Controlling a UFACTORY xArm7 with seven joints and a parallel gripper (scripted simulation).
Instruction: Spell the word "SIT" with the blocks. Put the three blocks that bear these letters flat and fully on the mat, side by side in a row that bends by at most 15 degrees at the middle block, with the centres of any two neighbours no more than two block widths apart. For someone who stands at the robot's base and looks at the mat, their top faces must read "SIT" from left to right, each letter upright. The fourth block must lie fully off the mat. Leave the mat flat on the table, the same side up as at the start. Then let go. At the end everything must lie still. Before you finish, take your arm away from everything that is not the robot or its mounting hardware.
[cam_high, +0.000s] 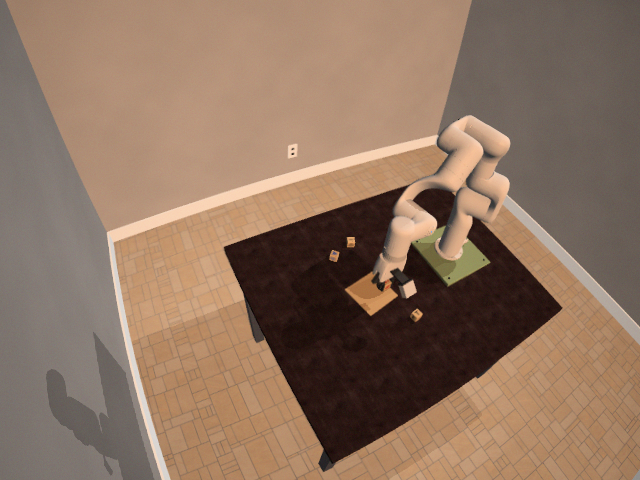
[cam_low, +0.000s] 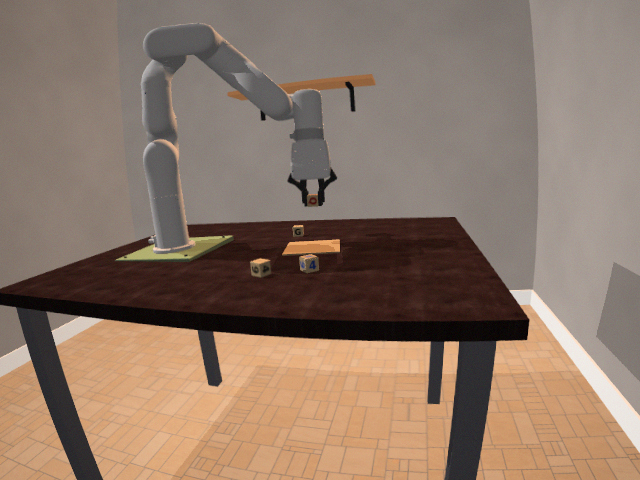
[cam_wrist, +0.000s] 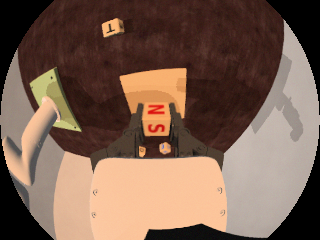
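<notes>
The tan mat lies 5 cm to the right of my hand and 12 cm below it.
</notes>
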